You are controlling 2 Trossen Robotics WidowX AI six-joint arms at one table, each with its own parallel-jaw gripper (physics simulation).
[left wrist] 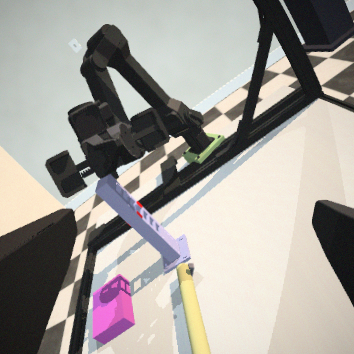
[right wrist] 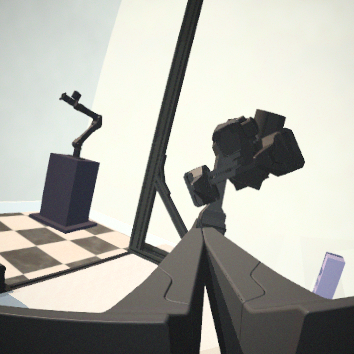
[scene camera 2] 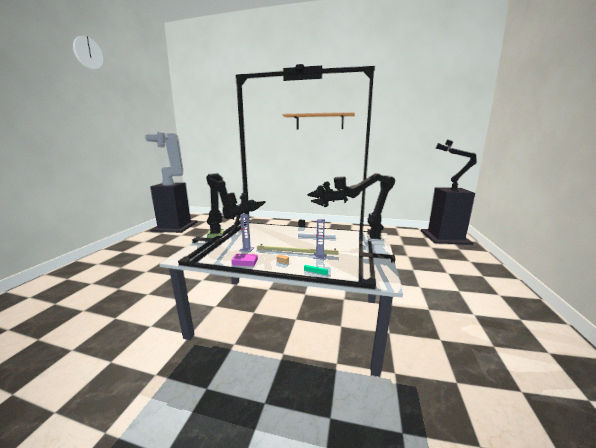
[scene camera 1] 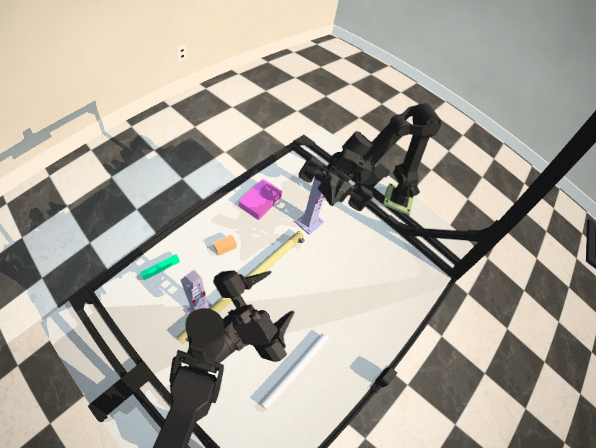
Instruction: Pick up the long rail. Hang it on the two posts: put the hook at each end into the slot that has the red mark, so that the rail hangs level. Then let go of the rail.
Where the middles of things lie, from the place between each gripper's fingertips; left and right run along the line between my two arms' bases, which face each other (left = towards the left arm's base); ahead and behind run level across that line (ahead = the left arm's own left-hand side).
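The long yellow rail (scene camera 1: 297, 237) has my right gripper 10 cm short of it, 25 cm above it and 19 cm to the right of it. Counted from that same right hand, the grey cylinder (scene camera 1: 322, 339) is 30 cm to the left, 26 cm below and 15 cm behind, while the magenta block (scene camera 1: 263, 196) is 25 cm ahead, 26 cm below and 7 cm to the right.
As for my left hand, it is 6 cm to the left of the long yellow rail, 14 cm short of it and 27 cm above it. The magenta block is 29 cm ahead of my left hand, 32 cm to the right of it and 27 cm below it. I find the grey cylinder 11 cm behind my left hand, 5 cm to the left of it and 28 cm below it.
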